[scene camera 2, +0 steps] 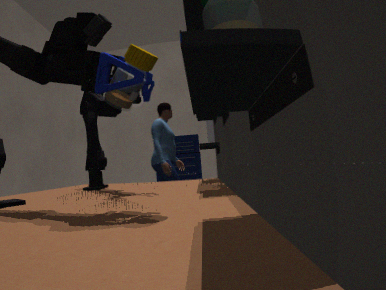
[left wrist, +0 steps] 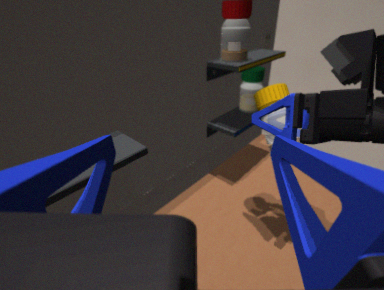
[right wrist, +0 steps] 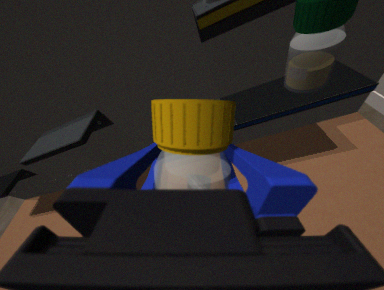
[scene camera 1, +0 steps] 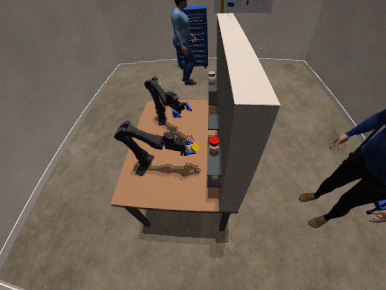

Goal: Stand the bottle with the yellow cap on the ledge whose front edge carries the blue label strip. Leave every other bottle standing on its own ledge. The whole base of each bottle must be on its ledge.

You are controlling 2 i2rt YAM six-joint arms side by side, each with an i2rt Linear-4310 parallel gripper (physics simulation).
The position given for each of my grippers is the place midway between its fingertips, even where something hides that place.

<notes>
In view: my left gripper (left wrist: 193, 144), my right gripper (scene camera 2: 148, 78), a green-capped bottle (left wrist: 252, 78), a yellow-capped bottle (scene camera 2: 123, 99), a blue-strip ledge (scene camera 2: 227, 70) and a wall panel (scene camera 2: 331, 123).
The yellow-capped bottle also shows in the left wrist view (left wrist: 267, 96) and in the right wrist view (right wrist: 193, 134). My right gripper is seen too in the left wrist view (left wrist: 260, 119) and in the right wrist view (right wrist: 191, 145). The blue-strip ledge is seen too in the left wrist view (left wrist: 229, 123) and in the right wrist view (right wrist: 269, 98).
</notes>
